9 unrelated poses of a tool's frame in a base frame.
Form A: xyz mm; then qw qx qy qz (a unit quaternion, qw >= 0).
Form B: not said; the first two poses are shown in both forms.
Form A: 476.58 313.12 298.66 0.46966 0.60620 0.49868 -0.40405
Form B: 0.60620 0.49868 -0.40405 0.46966 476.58 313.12 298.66
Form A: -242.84 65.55 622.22 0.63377 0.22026 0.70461 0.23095
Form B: 0.22026 0.70461 0.23095 0.63377 -242.84 65.55 622.22
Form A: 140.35 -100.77 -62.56 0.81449 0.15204 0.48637 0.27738
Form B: 0.15204 0.48637 0.27738 0.81449 140.35 -100.77 -62.56
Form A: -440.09 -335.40 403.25 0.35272 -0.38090 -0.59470 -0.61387
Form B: -0.38090 -0.59470 -0.61387 0.35272 -440.09 -335.40 403.25
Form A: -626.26 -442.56 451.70 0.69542 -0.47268 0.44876 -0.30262
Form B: -0.47268 0.44876 -0.30262 0.69542 -626.26 -442.56 451.70
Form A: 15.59 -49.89 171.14 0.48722 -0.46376 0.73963 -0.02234
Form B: -0.46376 0.73963 -0.02234 0.48722 15.59 -49.89 171.14
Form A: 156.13 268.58 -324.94 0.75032 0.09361 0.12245 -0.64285
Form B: 0.09361 0.12245 -0.64285 0.75032 156.13 268.58 -324.94
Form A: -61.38 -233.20 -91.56 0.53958 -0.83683 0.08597 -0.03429
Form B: -0.83683 0.08597 -0.03429 0.53958 -61.38 -233.20 -91.56
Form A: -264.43 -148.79 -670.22 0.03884 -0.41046 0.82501 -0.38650
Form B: -0.41046 0.82501 -0.38650 0.03884 -264.43 -148.79 -670.22
